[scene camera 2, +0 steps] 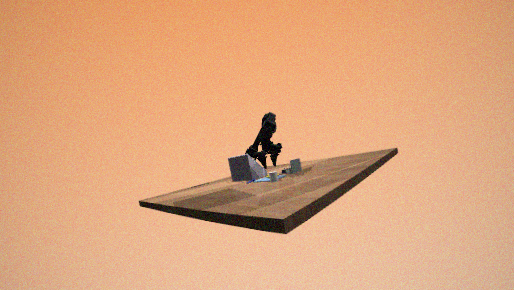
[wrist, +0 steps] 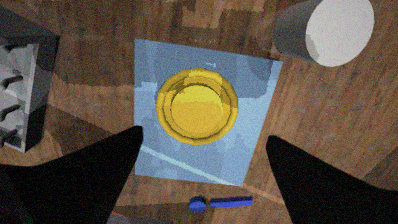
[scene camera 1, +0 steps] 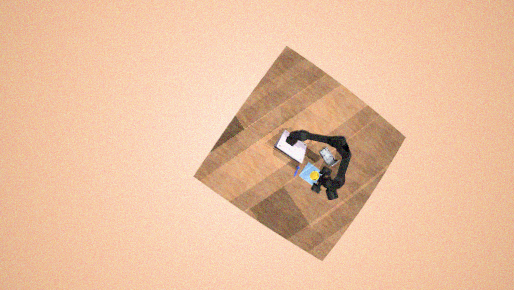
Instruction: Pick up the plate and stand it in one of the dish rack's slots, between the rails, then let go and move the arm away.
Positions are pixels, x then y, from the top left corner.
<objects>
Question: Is the gripper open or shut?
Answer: Open.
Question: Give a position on a yellow plate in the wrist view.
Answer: At 197, 106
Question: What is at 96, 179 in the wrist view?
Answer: The gripper.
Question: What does the gripper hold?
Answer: Nothing.
</objects>
